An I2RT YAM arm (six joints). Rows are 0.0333 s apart.
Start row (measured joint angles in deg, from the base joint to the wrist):
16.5 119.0 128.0 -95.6 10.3 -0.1
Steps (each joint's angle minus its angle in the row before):
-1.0 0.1 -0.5 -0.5 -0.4 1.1
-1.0 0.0 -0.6 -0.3 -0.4 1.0
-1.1 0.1 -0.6 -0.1 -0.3 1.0
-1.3 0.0 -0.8 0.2 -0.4 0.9
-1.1 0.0 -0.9 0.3 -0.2 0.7
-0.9 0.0 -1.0 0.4 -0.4 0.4
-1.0 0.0 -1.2 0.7 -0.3 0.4
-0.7 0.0 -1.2 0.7 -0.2 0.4
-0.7 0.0 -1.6 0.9 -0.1 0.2
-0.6 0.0 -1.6 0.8 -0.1 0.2
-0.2 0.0 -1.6 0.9 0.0 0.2
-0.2 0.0 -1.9 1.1 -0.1 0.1
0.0 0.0 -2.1 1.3 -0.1 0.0
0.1 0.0 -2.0 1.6 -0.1 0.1
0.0 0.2 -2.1 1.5 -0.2 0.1
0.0 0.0 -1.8 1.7 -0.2 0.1
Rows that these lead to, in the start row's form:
15.5 119.1 127.5 -96.1 9.9 1.0
14.5 119.1 126.9 -96.4 9.5 2.0
13.4 119.2 126.3 -96.5 9.2 3.0
12.1 119.2 125.5 -96.3 8.8 3.9
11.0 119.2 124.6 -96.0 8.6 4.6
10.1 119.2 123.6 -95.6 8.2 5.0
9.1 119.2 122.4 -94.9 7.9 5.4
8.4 119.2 121.2 -94.2 7.7 5.8
7.7 119.2 119.6 -93.3 7.6 6.0
7.1 119.2 118.0 -92.5 7.5 6.2
6.9 119.2 116.4 -91.6 7.5 6.4
6.7 119.2 114.5 -90.5 7.4 6.5
6.7 119.2 112.4 -89.2 7.3 6.5
6.8 119.2 110.4 -87.6 7.2 6.6
6.8 119.4 108.3 -86.1 7.0 6.7
6.8 119.4 106.5 -84.4 6.8 6.8

